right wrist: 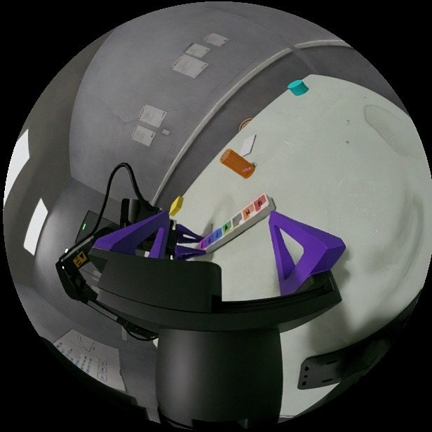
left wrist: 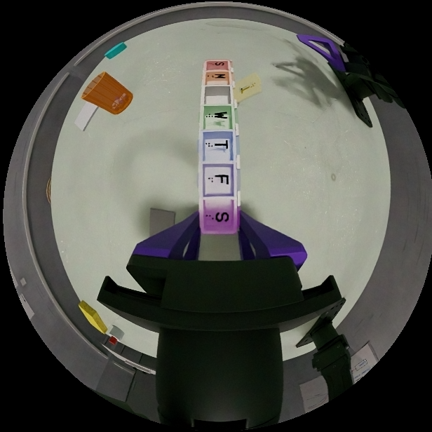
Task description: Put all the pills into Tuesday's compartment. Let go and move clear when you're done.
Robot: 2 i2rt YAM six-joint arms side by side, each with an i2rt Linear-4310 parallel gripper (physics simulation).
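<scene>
A long seven-compartment pill organizer [left wrist: 218,150] [right wrist: 235,225] has coloured, lettered lids. Its third compartment, Tuesday's [left wrist: 218,95] [right wrist: 238,219], between M and W, looks open and whitish; no pills can be made out inside. My left gripper [left wrist: 219,216] [right wrist: 205,246] is shut on the organizer's purple S end. My right gripper [right wrist: 219,216] is open and empty, apart from the organizer, with its fingers spread wide. An orange bottle [left wrist: 107,93] [right wrist: 238,163] appears to stand upright beyond the organizer. Small pale shapes show at its lower end; whether they are pills I cannot tell.
A teal cap [left wrist: 115,50] [right wrist: 298,88] lies far back. A white card [left wrist: 86,116] [right wrist: 248,145] lies beside the bottle. A yellow note [left wrist: 250,86] lies beside the organizer's Tuesday section. A yellow block [left wrist: 92,316] [right wrist: 176,205] is near the table's edge.
</scene>
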